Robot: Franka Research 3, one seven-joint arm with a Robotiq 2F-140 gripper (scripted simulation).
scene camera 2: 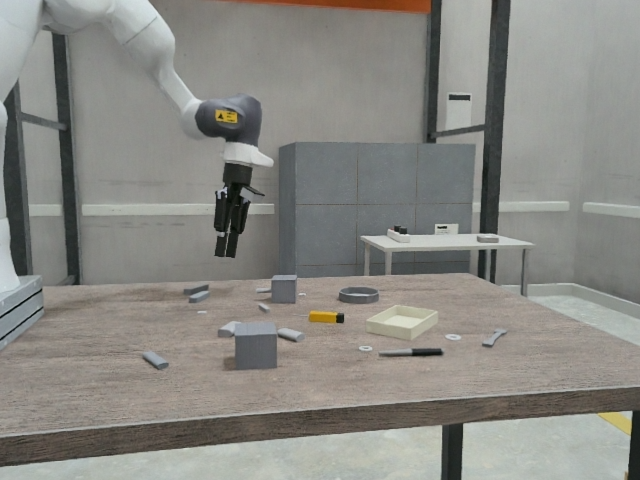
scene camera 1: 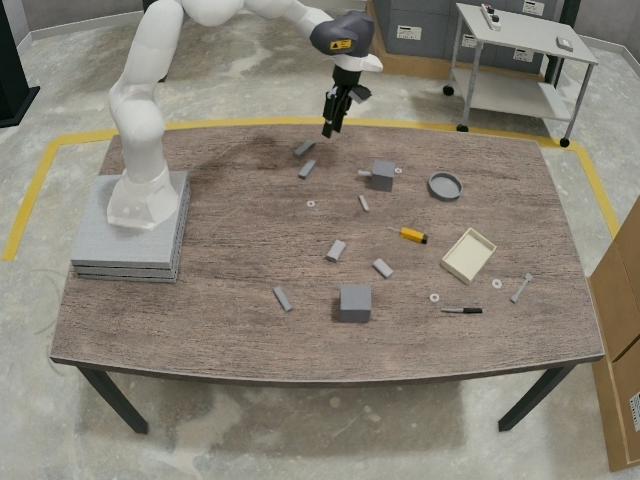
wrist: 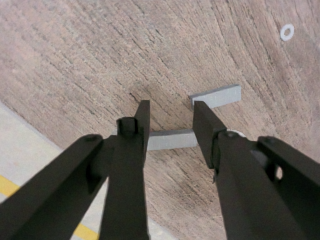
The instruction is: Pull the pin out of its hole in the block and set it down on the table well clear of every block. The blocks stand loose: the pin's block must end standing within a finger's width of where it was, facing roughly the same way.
Labels:
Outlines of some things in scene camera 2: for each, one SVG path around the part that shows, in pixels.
The gripper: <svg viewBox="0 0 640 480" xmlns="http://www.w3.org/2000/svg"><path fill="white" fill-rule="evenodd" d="M225 163L222 181L225 183L223 190L215 191L214 228L217 231L217 241L214 256L235 258L238 238L244 231L251 201L239 195L239 185L250 186L253 168L240 164Z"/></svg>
A grey block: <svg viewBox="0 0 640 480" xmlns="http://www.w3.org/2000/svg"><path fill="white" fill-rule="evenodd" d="M274 275L271 280L272 303L295 304L297 300L297 275Z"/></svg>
A cream tray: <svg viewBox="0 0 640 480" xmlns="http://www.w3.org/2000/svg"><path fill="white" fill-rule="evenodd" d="M366 332L411 341L438 323L438 311L395 305L367 319Z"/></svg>

